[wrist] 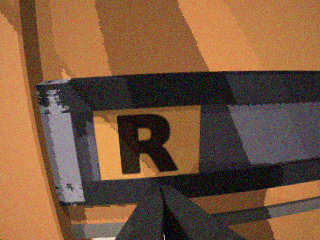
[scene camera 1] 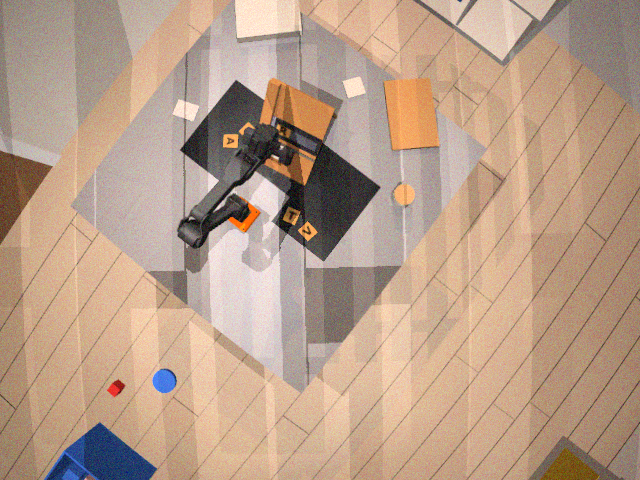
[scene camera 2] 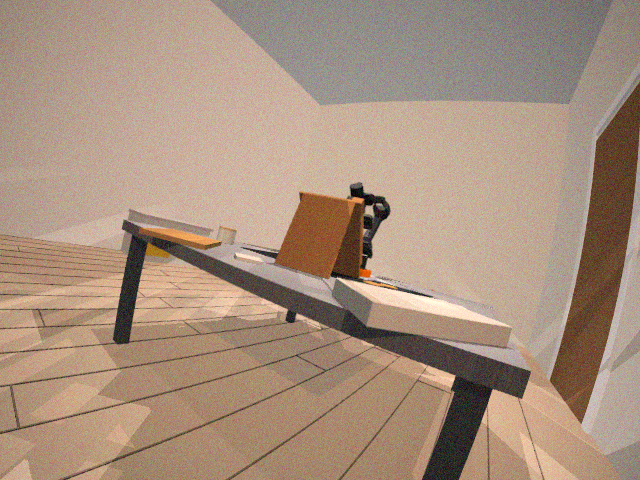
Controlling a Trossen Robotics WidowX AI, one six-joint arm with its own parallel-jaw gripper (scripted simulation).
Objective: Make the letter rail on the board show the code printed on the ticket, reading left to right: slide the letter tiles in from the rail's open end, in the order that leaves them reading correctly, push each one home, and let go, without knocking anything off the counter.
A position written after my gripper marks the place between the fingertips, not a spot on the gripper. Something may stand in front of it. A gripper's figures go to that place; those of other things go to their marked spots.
Labels:
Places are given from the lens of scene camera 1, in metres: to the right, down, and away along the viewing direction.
my gripper (scene camera 1: 278,136): -0.15, -0.37, 1.15
wooden plank (scene camera 1: 411,117): 0.38, -0.51, 1.31

